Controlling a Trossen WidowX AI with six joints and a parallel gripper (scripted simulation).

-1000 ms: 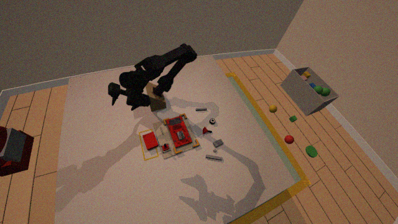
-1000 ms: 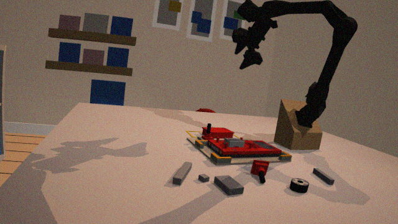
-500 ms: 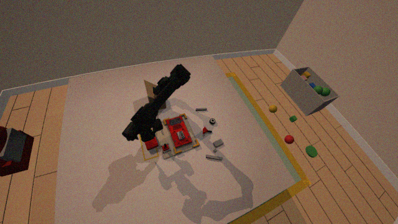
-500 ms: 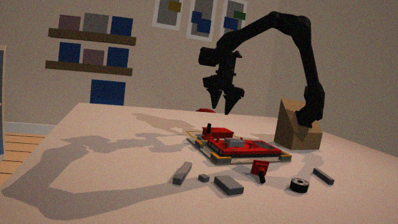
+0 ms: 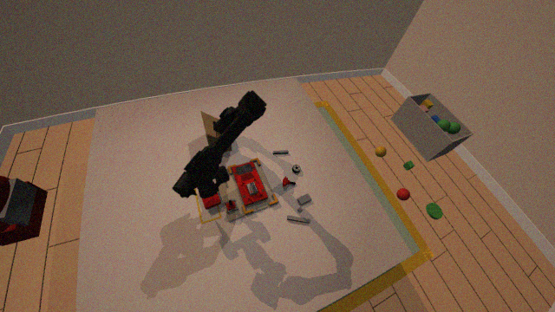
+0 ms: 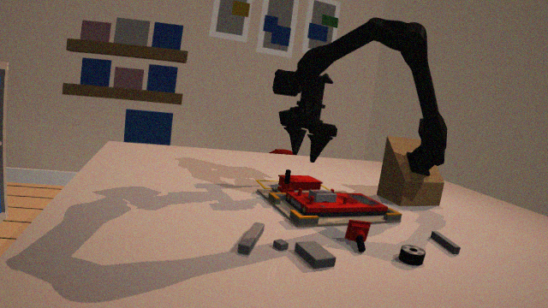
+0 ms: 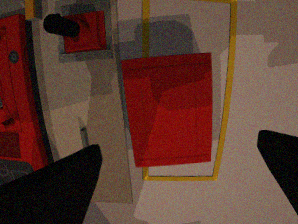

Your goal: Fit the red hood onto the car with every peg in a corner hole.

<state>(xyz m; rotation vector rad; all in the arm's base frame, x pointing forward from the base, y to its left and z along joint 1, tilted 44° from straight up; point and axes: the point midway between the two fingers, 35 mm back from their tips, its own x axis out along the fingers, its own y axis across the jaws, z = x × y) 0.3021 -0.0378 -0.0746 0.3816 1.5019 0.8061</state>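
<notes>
The red hood lies 60 mm below my gripper tip. Also, from my gripper tip: grey engine block (190 mm to the left, 50 mm below); then black wheel (430 mm to the left, 70 mm below, 70 mm behind).
</notes>
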